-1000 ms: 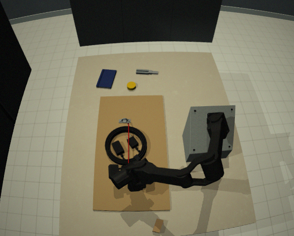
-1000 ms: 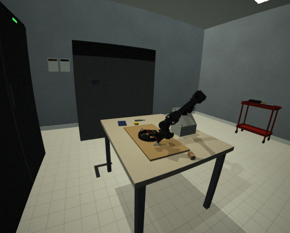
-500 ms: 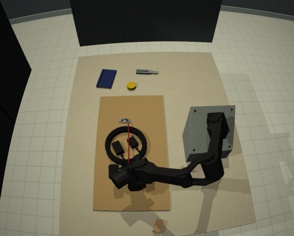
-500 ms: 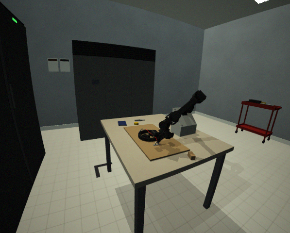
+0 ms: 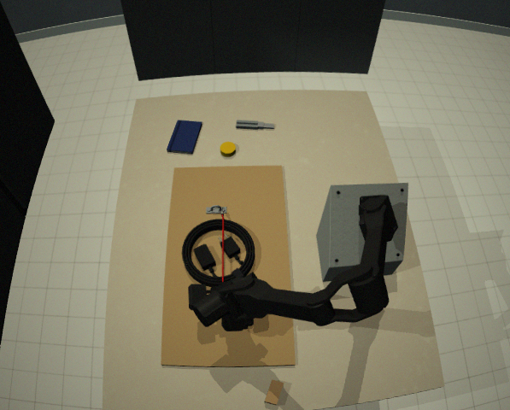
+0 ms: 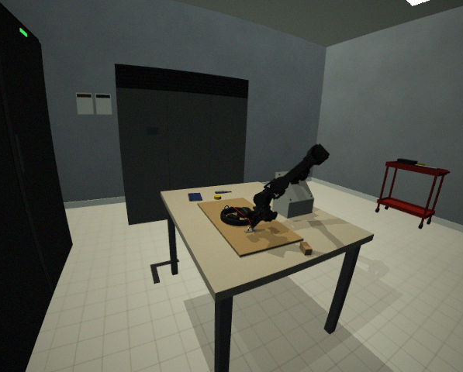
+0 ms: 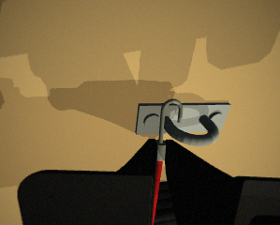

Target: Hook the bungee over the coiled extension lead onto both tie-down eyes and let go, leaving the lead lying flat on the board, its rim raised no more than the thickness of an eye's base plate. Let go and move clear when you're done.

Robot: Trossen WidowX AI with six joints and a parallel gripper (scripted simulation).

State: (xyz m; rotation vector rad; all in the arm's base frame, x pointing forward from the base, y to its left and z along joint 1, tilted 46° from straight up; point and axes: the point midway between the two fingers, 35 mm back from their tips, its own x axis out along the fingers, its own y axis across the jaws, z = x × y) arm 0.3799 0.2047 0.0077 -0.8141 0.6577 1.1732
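The extension lead coil is 150 mm to the right of my hand, 30 mm below it and 10 mm ahead of it. From my hand the other things lie so: small wooden block: 250 mm to the left, 110 mm behind, 40 mm below; then board: 140 mm to the right, 50 mm below, 10 mm behind; then yellow disc: 520 mm to the right, 50 mm below, 30 mm behind.
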